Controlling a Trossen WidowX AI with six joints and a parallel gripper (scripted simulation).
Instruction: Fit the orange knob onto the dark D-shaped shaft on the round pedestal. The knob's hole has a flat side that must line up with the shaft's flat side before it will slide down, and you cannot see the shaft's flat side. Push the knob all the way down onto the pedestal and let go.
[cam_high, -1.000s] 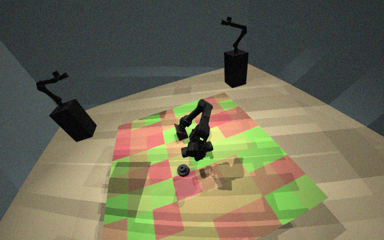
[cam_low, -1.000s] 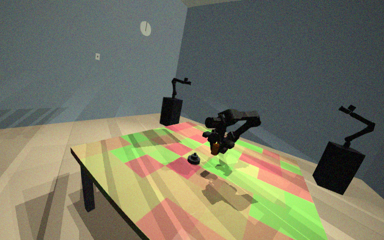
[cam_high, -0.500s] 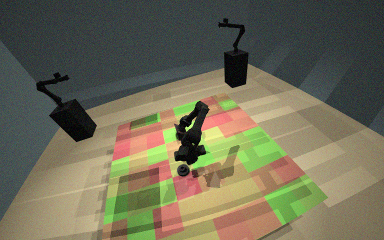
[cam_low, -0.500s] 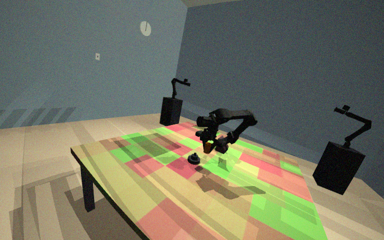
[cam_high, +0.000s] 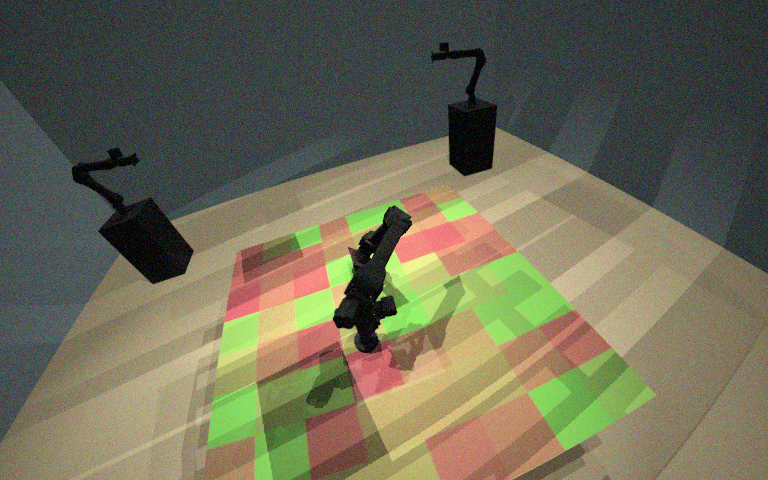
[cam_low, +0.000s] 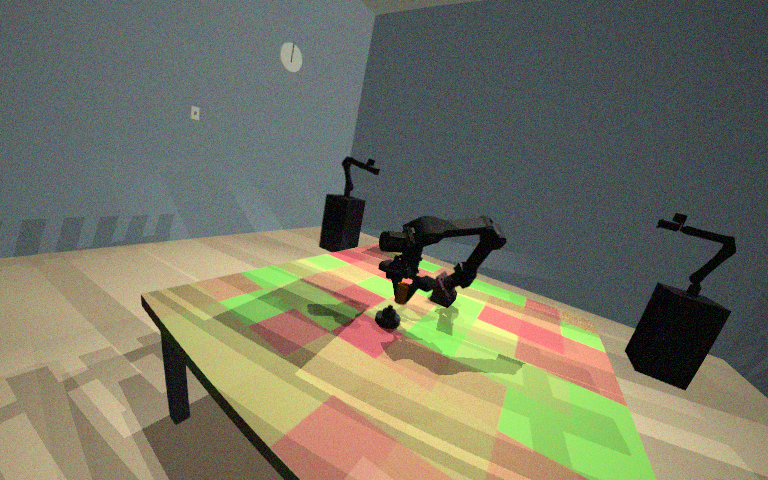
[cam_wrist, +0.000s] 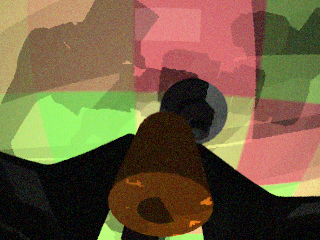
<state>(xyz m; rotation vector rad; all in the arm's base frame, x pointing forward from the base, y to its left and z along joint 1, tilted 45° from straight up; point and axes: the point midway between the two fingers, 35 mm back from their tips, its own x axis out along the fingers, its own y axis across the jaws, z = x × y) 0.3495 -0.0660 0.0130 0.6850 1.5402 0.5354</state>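
Now: the round dark pedestal 7 cm below my gripper tip, 3 cm to the right of it and 1 cm behind it. From my gripper tip the other things lie so: orange knob 2 cm above.
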